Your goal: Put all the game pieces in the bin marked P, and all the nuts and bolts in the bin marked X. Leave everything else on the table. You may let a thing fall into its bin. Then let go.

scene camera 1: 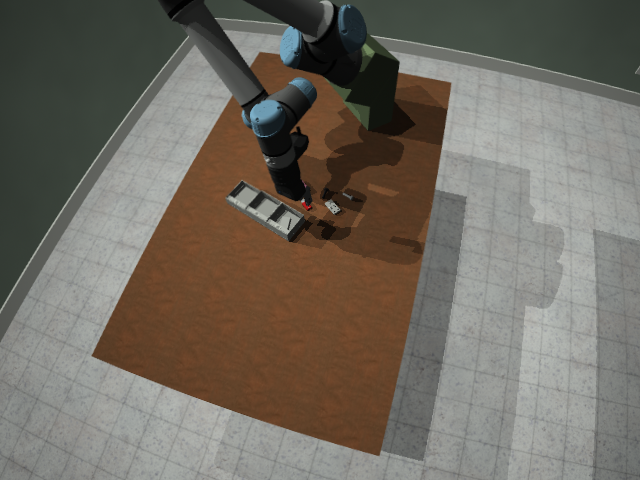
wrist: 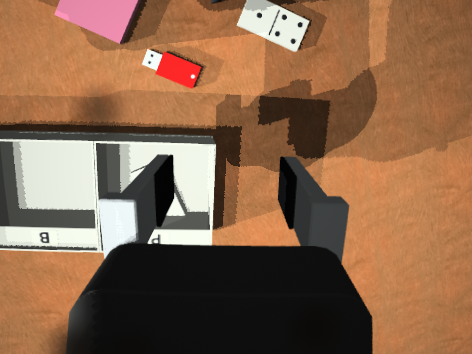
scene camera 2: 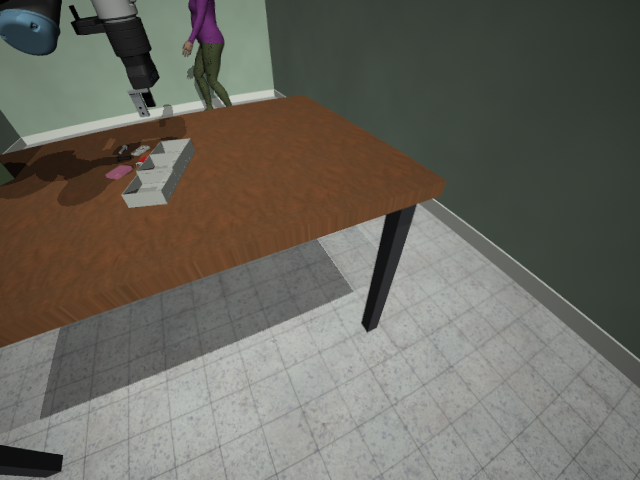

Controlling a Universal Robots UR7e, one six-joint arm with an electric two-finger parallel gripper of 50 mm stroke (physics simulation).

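Where they show: gripper, between the fingertips: (scene camera 1: pixel 301 199) (wrist: pixel 226 177) (scene camera 2: pixel 148 111); arm's base, origin of its link: (scene camera 1: pixel 344 62).
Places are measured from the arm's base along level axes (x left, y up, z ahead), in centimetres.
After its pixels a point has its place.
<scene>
My gripper (wrist: pixel 226 177) {x -19.1, y -13.9, z 41.3 cm} (scene camera 2: pixel 145 105) {x -19.1, y -13.9, z 41.3 cm} is open and empty, high above the table. In the wrist view its left finger overlaps bin P and its right finger is beyond the tray's end. The grey three-bin tray (scene camera 1: pixel 263 220) {x -31.2, y -22.3, z 41.2 cm} (scene camera 2: pixel 147 199) {x -40.6, y -24.3, z 27.9 cm} (wrist: pixel 70 240) {x -31.8, y -22.4, z 39.8 cm} shows labels B and P in the wrist view; the third label is unreadable. A flat white piece (wrist: pixel 177 210) {x -24.8, y -24.5, z 43.9 cm} lies in bin P, partly hidden by the left finger. A white domino (scene camera 1: pixel 332 207) {x -9.7, y -25.2, z 37.8 cm} (scene camera 2: pixel 140 150) {x -10.9, y -25.1, z 37.2 cm} (wrist: pixel 273 25) {x -9.8, y -25.1, z 37.6 cm} lies on the table. A grey bolt (scene camera 1: pixel 347 195) {x -4.4, y -25.0, z 34.2 cm} (scene camera 2: pixel 123 149) {x -4.6, y -25.2, z 34.2 cm} and a dark bolt (scene camera 1: pixel 325 193) {x -11.2, y -25.1, z 32.3 cm} (scene camera 2: pixel 124 159) {x -11.8, y -25.5, z 32.1 cm} lie near it.
A red USB stick (scene camera 1: pixel 307 206) {x -17.4, y -25.0, z 36.4 cm} (scene camera 2: pixel 142 160) {x -18.3, y -25.1, z 35.0 cm} (wrist: pixel 178 69) {x -17.5, y -25.1, z 35.7 cm} lies between the tray and the domino. A pink block (scene camera 2: pixel 118 172) {x -20.4, y -24.9, z 28.0 cm} (wrist: pixel 100 15) {x -19.3, y -24.9, z 29.2 cm} lies beside it. A green faceted pedestal (scene camera 1: pixel 379 87) {x 10.6, y -7.1, z 5.5 cm} stands behind the arm. The arm casts shadows over the small objects.
</scene>
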